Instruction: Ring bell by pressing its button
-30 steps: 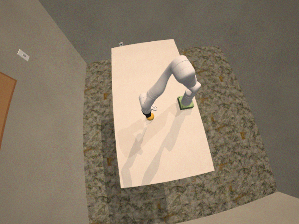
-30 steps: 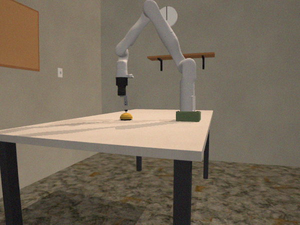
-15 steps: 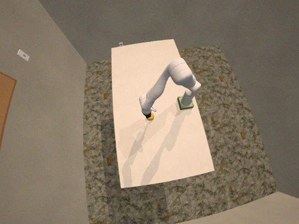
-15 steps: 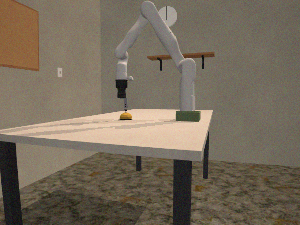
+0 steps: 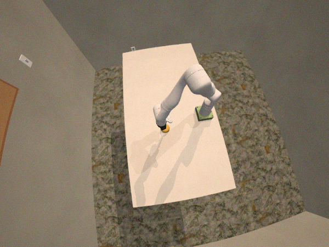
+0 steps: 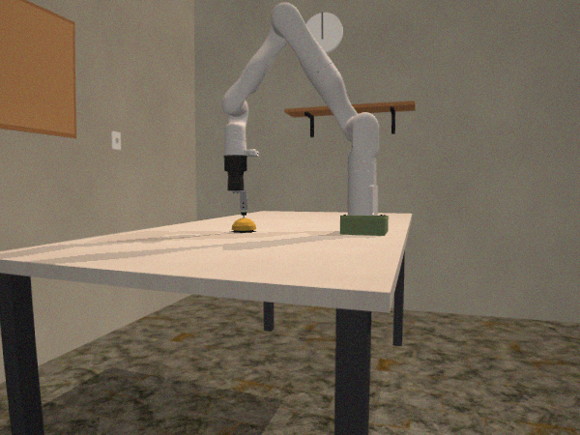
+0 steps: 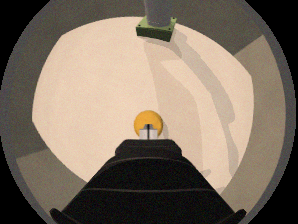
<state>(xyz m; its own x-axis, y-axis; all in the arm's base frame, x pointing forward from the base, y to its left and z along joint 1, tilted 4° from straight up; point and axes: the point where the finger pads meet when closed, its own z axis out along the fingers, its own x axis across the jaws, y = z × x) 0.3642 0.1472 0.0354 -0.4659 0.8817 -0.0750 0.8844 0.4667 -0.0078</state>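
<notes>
My hand is 40 mm above the dark bell button. Also, from my hand: bell: 50 mm below.
</notes>
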